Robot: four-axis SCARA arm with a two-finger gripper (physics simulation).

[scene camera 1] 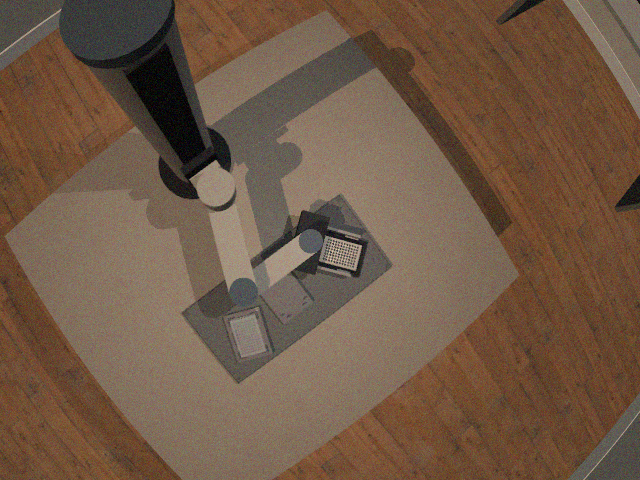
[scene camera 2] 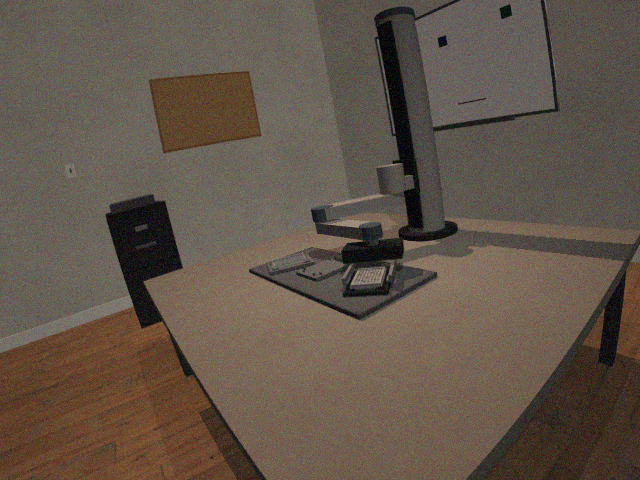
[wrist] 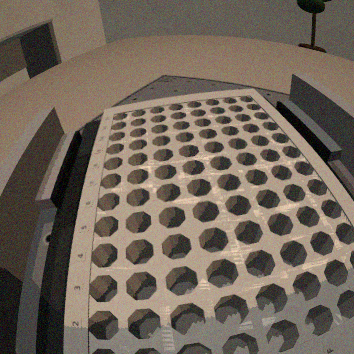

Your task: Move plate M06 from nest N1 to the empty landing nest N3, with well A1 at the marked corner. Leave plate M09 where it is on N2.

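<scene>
The white well plate M06 (scene camera 1: 341, 254) (scene camera 2: 368, 277) (wrist: 192, 231) lies in the black nest N1 (scene camera 1: 364, 254) (scene camera 2: 366, 293). My gripper (scene camera 1: 342, 251) (scene camera 2: 370, 273) (wrist: 179, 99) is open, low over this nest, with one finger along each of two opposite sides of the plate. In the wrist view, gaps show between the finger pads and the plate's rim. The pale plate M09 (scene camera 1: 248, 334) (scene camera 2: 291, 262) lies in the light-framed nest N2 at the far end. The flat grey nest N3 (scene camera 1: 286, 299) (scene camera 2: 320, 268) between them is empty. Plate names and the marked corner cannot be read.
The nests stand on a dark base board (scene camera 1: 315, 304) (scene camera 2: 330, 299) on a beige table (scene camera 1: 361, 351) (scene camera 2: 387, 372). The arm's column (scene camera 1: 149, 93) (scene camera 2: 421, 124) rises behind the board. The forearm (scene camera 1: 289, 263) (scene camera 2: 341, 227) passes above the edge of the empty nest.
</scene>
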